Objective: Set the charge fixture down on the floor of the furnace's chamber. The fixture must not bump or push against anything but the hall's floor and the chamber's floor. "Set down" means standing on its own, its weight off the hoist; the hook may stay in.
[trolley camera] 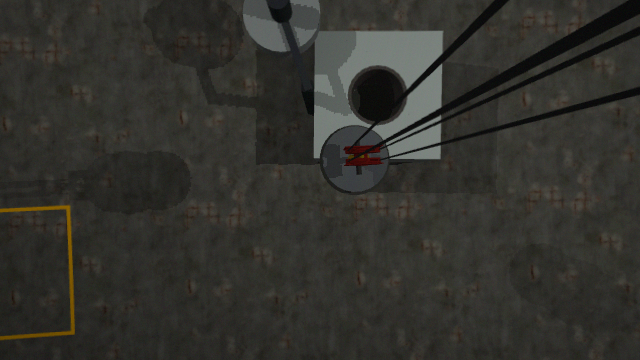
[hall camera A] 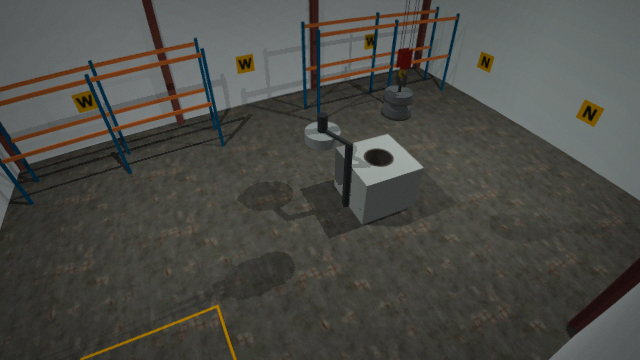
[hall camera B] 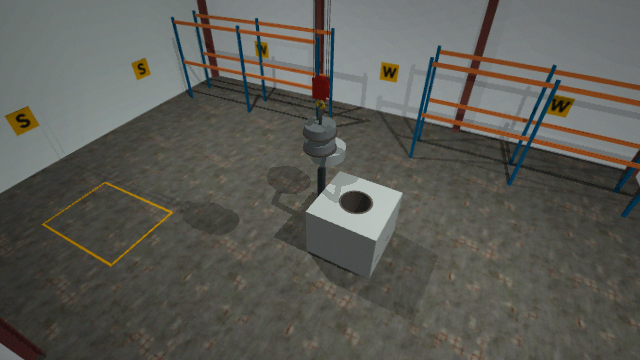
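The charge fixture [hall camera A: 397, 111] [hall camera B: 320, 146] [trolley camera: 332, 175], grey stacked discs with a stem, hangs upright in the air from my hook [hall camera A: 401, 75] [hall camera B: 320, 105] [trolley camera: 357, 157], which is in its top eye. The furnace [hall camera A: 392, 200] [hall camera B: 340, 240] [trolley camera: 425, 137] is a white block with a round chamber opening [hall camera A: 378, 157] [hall camera B: 356, 202] [trolley camera: 377, 95] in its top. In the trolley view the fixture overlaps the furnace's lower edge, below and slightly left of the opening, not over it. The chamber's floor is too dark to make out.
The round lid [hall camera A: 317, 141] [hall camera B: 339, 154] [trolley camera: 257, 30] is swung aside on a dark arm and post [hall camera A: 346, 175] [hall camera B: 321, 180] beside the furnace. Blue and orange racks [hall camera A: 318, 75] [hall camera B: 243, 75] stand along the W wall. A yellow outline [hall camera A: 150, 330] [hall camera B: 142, 238] [trolley camera: 71, 270] marks the floor.
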